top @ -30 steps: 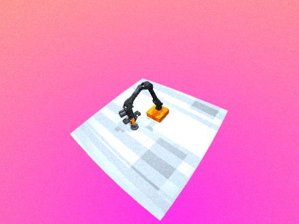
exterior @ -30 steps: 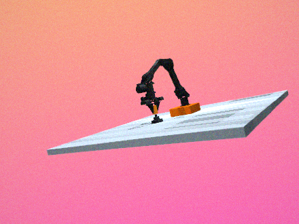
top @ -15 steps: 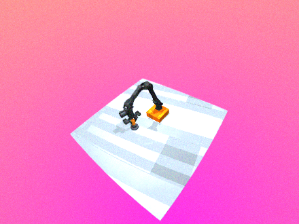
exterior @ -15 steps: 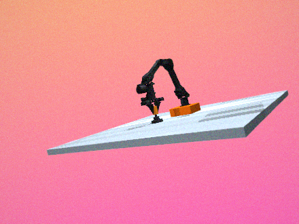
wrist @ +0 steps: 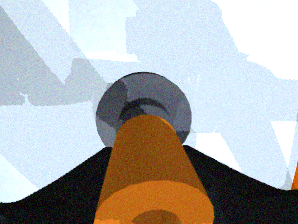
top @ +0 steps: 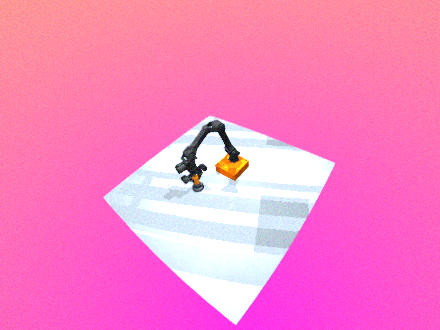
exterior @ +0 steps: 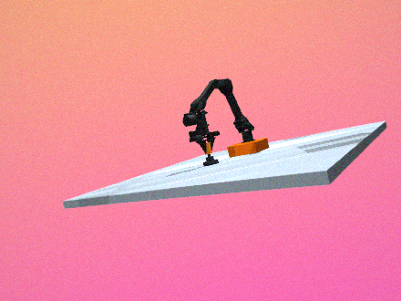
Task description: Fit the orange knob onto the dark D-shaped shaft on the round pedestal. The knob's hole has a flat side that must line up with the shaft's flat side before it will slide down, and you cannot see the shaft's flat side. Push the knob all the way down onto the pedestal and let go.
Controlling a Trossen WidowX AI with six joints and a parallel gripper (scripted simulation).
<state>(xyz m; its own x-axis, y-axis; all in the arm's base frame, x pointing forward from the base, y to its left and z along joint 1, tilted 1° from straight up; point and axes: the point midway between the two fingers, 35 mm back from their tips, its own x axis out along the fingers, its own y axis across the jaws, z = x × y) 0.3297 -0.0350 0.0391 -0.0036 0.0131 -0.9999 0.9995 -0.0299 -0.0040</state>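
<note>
Now: the pedestal 40 mm below my gripper tip. Also, from my gripper tip: orange knob 20 mm above.
</note>
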